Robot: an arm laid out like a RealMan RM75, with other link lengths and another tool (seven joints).
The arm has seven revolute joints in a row. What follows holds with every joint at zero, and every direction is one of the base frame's.
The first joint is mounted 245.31 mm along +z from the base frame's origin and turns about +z.
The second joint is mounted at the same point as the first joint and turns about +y.
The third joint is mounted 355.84 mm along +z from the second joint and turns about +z.
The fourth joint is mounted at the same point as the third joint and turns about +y.
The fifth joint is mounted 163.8 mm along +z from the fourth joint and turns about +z.
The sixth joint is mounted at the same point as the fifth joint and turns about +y.
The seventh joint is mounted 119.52 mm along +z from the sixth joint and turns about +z.
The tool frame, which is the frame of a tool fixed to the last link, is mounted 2 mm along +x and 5 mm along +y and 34 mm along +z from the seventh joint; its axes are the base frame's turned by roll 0, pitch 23 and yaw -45.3 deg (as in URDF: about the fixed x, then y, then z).
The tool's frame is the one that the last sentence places.
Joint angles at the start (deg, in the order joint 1, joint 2, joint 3, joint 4, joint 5, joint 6, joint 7):
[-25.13 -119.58 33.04 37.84 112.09 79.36 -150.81]
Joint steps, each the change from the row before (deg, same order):
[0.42 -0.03 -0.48 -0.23 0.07 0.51 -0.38]
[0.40 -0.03 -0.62 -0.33 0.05 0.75 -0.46]
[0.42 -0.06 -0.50 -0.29 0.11 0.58 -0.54]
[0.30 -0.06 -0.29 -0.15 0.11 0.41 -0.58]
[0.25 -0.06 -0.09 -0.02 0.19 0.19 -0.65]
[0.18 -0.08 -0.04 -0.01 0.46 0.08 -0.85]
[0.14 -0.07 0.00 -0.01 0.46 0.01 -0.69]
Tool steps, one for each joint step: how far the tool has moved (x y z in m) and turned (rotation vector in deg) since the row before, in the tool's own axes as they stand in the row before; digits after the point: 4 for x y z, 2 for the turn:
[0.0014 -0.0031 -0.0023 0.29 -0.12 -1.06]
[0.0009 -0.0032 -0.0025 0.32 -0.36 -1.27]
[0.0011 -0.0035 -0.0022 0.42 -0.22 -1.25]
[0.0006 -0.0026 -0.0015 0.41 -0.16 -0.98]
[0.0007 -0.0023 -0.0009 0.49 0.02 -0.77]
[0.0006 -0.0026 -0.0003 0.77 0.14 -0.75]
[0.0006 -0.0024 0.0000 0.70 0.18 -0.56]

